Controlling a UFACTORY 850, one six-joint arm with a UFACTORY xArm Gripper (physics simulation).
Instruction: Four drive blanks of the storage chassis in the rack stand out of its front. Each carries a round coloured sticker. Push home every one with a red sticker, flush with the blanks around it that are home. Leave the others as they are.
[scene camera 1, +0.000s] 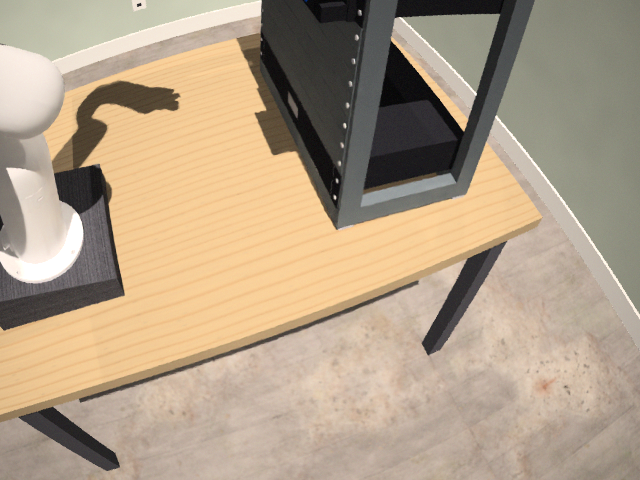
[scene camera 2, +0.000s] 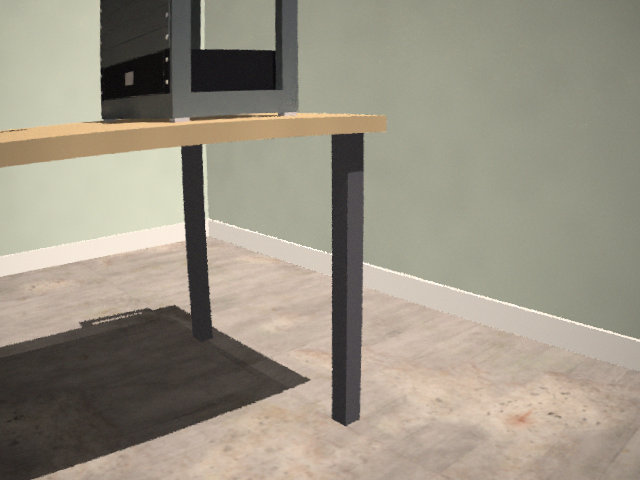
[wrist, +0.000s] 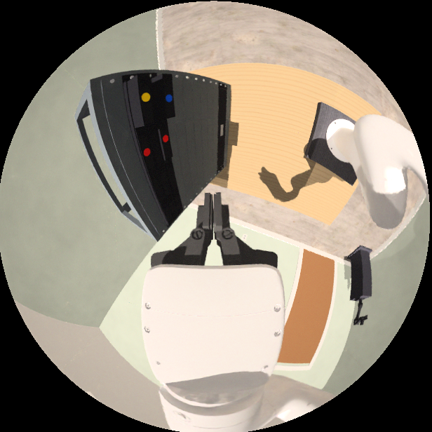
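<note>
In the wrist view, the chassis front in the rack (scene camera 1: 374, 103) (scene camera 2: 180, 62) (wrist: 120, 185) shows four stickered blanks. The yellow-sticker blank (wrist: 145, 97) stands well out, its long side wall showing. The blue-sticker blank (wrist: 169, 98) stands beside it, also out. One red-sticker blank (wrist: 165, 138) shows a thin side strip and seems to stand out slightly. The other red-sticker blank (wrist: 146, 152) shows no side wall and looks flush, though it is dark there. My gripper (wrist: 213, 201) is shut and empty, apart from the blanks. Neither scene view shows the gripper or the red stickers.
The rack stands on the wooden table (scene camera 1: 206, 206) (scene camera 2: 351, 122) (wrist: 270, 115). The arm's dark base block (scene camera 1: 62, 294) (wrist: 321, 125) is on the same table. A dark unit (scene camera 1: 413, 134) (scene camera 2: 232, 69) sits low in the rack. A wall-mounted dark device (wrist: 361, 275) shows in the wrist view.
</note>
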